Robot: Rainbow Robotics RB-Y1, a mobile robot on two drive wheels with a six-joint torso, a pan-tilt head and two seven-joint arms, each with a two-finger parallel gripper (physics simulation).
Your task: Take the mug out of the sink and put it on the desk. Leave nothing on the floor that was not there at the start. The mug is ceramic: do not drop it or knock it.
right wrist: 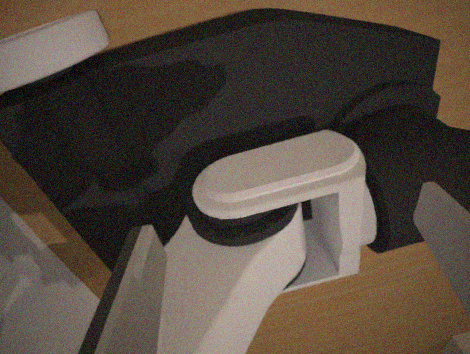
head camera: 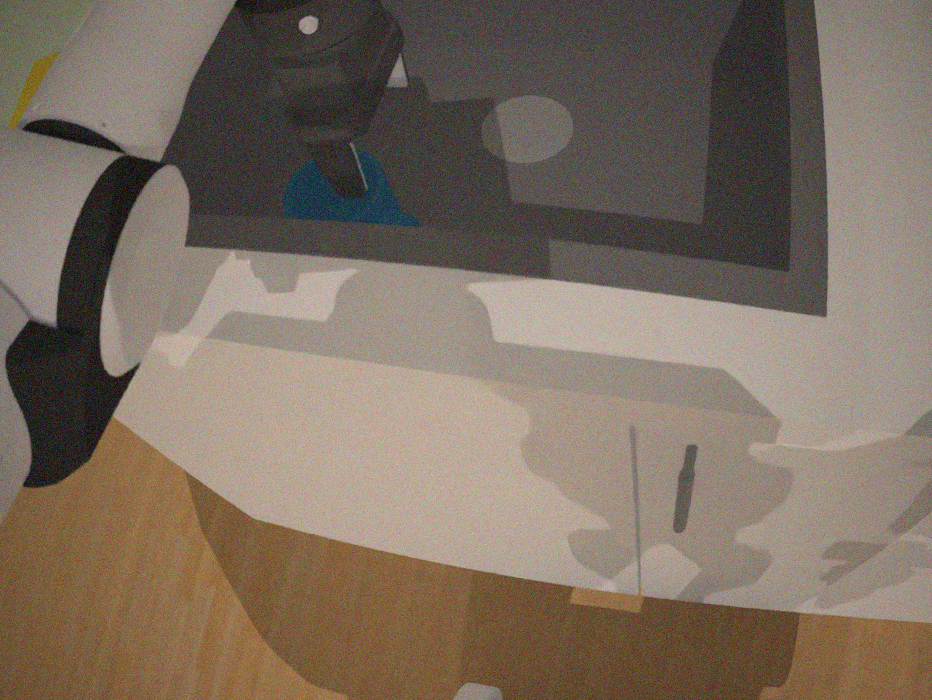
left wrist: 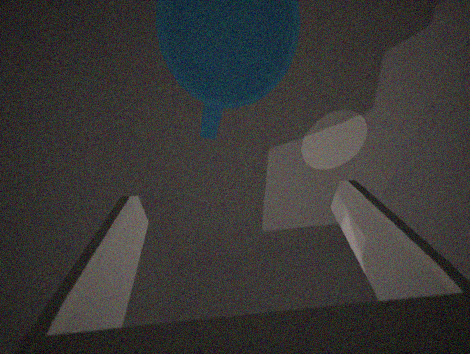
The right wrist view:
my right gripper: 286, 221
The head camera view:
blue mug: 309, 195
sink counter: 658, 327
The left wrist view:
blue mug: 226, 61
